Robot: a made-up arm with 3 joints. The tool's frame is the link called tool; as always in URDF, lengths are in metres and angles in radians.
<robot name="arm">
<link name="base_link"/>
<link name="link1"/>
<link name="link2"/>
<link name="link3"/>
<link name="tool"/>
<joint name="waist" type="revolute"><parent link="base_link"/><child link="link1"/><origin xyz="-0.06 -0.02 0.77" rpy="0 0 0"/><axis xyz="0.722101 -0.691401 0.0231"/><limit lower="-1.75" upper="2.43"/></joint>
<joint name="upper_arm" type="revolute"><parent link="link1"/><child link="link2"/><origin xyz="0.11 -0.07 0.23" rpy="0 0 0"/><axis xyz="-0.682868 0.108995 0.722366"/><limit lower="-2.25" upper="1.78"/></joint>
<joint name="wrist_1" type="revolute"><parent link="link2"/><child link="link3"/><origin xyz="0.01 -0.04 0.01" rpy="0 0 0"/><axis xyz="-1 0 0"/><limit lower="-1.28" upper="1.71"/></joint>
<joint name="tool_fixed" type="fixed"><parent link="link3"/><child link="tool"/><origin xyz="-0.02 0.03 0.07" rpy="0 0 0"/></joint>
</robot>
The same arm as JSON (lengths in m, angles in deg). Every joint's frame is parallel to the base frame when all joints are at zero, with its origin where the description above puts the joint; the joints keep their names.
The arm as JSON. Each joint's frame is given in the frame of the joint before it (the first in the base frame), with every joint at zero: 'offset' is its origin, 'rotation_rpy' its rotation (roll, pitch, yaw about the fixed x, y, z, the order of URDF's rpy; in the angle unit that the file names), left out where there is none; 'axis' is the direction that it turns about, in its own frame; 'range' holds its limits. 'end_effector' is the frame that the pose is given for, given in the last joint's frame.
{"length_unit": "m", "angle_unit": "deg", "chain": [{"id": "waist", "offset": [-0.06, -0.02, 0.77], "axis": [0.722101, -0.691401, 0.0231], "range": [-100.27, 139.23]}, {"id": "upper_arm", "offset": [0.11, -0.07, 0.23], "axis": [-0.682868, 0.108995, 0.722366], "range": [-128.92, 101.99]}, {"id": "wrist_1", "offset": [0.01, -0.04, 0.01], "axis": "-x", "range": [-73.34, 97.98]}], "end_effector": {"offset": [-0.02, 0.03, 0.07]}}
